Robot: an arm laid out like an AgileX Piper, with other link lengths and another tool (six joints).
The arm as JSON. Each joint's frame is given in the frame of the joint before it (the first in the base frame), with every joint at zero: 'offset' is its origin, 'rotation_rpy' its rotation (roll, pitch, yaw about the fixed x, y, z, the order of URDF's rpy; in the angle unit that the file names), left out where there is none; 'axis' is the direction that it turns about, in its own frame. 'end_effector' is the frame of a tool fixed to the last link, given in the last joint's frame.
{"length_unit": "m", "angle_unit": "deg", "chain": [
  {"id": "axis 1", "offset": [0.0, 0.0, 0.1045], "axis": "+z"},
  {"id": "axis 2", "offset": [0.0, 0.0, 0.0], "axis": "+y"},
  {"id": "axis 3", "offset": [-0.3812, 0.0, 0.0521], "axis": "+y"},
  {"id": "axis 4", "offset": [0.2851, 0.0, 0.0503], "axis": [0.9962, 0.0, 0.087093]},
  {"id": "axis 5", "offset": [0.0, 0.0, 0.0], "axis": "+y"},
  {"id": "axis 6", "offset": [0.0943, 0.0, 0.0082], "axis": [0.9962, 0.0, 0.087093]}
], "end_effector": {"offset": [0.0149, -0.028, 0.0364], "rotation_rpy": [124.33, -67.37, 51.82]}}
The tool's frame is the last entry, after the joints.
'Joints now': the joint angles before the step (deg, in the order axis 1, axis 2, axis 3, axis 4, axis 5, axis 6). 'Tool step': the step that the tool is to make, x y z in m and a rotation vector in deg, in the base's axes. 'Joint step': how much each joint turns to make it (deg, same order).
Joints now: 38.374, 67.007, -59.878, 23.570, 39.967, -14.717
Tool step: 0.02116, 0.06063, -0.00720, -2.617, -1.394, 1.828
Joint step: 7.829, 8.596, -5.215, -8.913, -4.534, 8.130
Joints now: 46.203, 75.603, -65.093, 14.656, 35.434, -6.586
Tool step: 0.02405, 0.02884, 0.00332, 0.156, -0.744, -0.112
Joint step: 0.647, 5.520, -5.425, -1.212, -0.893, 1.044
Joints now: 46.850, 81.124, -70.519, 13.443, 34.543, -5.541
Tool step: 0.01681, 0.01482, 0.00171, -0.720, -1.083, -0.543
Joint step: -0.001, 3.319, -3.543, -2.170, -0.133, 1.147
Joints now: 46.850, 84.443, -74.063, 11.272, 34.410, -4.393
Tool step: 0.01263, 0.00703, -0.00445, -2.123, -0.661, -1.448
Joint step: 0.000, 2.273, -1.846, -4.269, 0.403, 3.019
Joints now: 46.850, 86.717, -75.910, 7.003, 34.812, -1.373
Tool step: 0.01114, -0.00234, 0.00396, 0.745, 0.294, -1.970
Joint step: -1.165, 0.970, -1.799, -0.323, 0.403, 1.371
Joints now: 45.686, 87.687, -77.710, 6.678, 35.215, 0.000
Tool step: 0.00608, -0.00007, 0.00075, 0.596, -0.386, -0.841
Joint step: -0.508, 0.596, -0.575, -0.166, -0.748, 0.412
